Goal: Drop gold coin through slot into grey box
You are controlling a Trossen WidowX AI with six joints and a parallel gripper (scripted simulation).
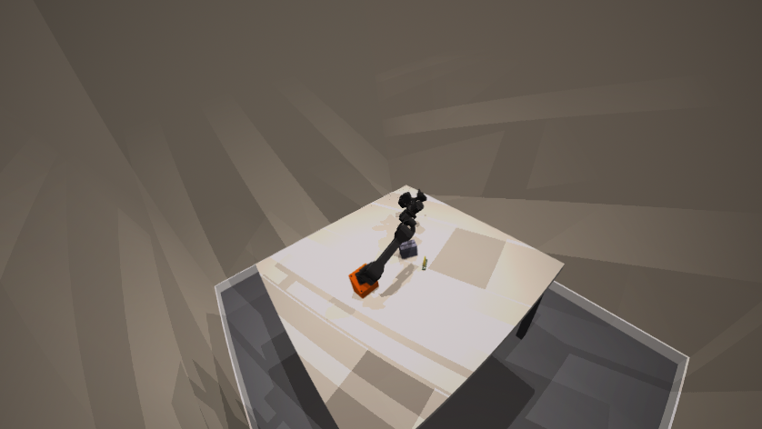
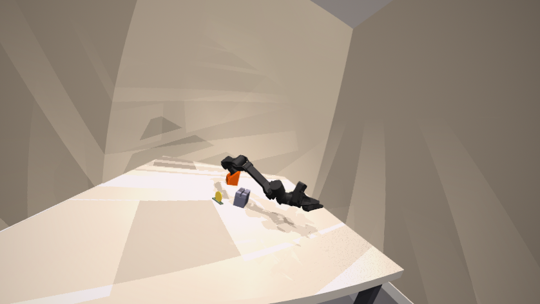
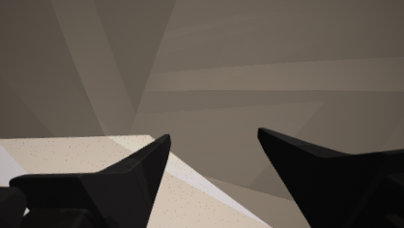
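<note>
My gripper tip is now 280 mm past the gold coin, 410 mm to the left of it and 150 mm above it.
</note>
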